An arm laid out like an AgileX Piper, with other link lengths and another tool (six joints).
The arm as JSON. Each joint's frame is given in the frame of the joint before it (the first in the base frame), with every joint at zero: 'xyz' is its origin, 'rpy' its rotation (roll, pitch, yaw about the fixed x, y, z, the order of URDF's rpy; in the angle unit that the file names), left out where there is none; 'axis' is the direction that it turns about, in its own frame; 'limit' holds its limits. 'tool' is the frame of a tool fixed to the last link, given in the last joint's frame.
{
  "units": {
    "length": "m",
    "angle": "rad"
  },
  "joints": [
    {
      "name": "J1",
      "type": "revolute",
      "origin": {
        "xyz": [
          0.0,
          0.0,
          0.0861
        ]
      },
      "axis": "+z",
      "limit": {
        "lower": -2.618,
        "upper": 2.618
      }
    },
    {
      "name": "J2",
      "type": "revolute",
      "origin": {
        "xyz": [
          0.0,
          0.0,
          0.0
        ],
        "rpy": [
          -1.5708,
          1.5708,
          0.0
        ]
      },
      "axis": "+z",
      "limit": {
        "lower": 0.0,
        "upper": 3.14
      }
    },
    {
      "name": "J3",
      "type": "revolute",
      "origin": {
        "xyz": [
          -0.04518,
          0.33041,
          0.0
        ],
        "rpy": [
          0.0,
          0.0,
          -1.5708
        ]
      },
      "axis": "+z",
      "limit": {
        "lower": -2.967,
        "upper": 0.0
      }
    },
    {
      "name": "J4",
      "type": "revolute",
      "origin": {
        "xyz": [
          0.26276,
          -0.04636,
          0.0
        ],
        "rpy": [
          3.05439,
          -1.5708,
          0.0
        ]
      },
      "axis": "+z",
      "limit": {
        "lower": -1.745,
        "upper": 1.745
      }
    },
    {
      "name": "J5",
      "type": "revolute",
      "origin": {
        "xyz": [
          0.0,
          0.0,
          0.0
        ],
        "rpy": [
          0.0,
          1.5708,
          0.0
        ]
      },
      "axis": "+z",
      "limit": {
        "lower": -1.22,
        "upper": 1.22
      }
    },
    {
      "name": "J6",
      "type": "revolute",
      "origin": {
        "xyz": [
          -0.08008,
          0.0,
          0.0
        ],
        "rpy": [
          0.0,
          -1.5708,
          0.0
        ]
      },
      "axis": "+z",
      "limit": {
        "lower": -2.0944,
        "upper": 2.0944
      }
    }
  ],
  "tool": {
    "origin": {
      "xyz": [
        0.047,
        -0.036,
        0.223
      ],
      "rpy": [
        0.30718,
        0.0,
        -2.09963
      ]
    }
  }
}
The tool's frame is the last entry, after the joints.
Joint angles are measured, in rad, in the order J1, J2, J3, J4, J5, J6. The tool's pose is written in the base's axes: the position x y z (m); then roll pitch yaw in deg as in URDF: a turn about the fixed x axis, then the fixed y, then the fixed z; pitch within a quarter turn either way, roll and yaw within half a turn. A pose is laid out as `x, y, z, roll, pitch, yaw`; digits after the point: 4 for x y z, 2 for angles.
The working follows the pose.
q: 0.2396 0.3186 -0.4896 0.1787 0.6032 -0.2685
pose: 0.1947, 0.1224, 0.1854, -103.59, 50.49, -95.18
Where each joint sits with the arm in this pose, in the base's axes (m; each line is computed from the numbers above, not from the rounded line before):
J1: 0.0000 0.0000 0.0861
J2: 0.0000 0.0000 0.0861
J3: -0.2911 -0.0711 0.2325
J4: -0.0472 -0.0115 0.3229
J5: -0.0472 -0.0115 0.3229
J6: 0.0239 0.0142 0.2965
the tool: 0.1947 0.1224 0.1854

